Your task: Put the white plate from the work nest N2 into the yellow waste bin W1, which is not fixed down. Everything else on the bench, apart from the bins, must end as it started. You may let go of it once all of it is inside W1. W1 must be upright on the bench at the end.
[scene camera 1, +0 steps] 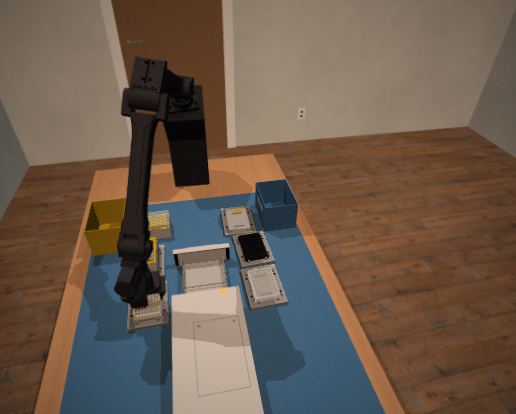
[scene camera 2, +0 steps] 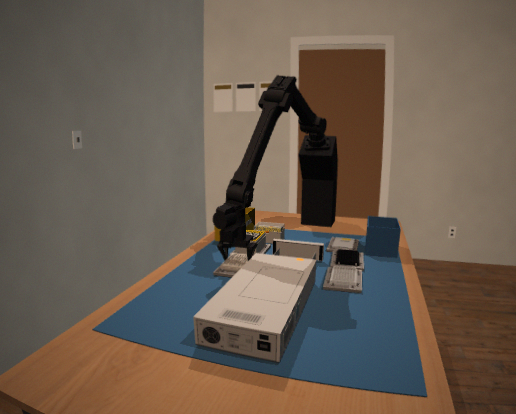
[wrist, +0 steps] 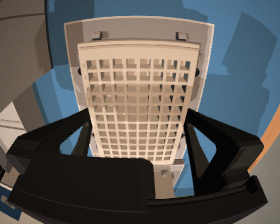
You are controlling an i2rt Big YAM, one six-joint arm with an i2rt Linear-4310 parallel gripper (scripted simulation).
The pictures show: the gripper, a blue bin, a yellow waste bin and a tray.
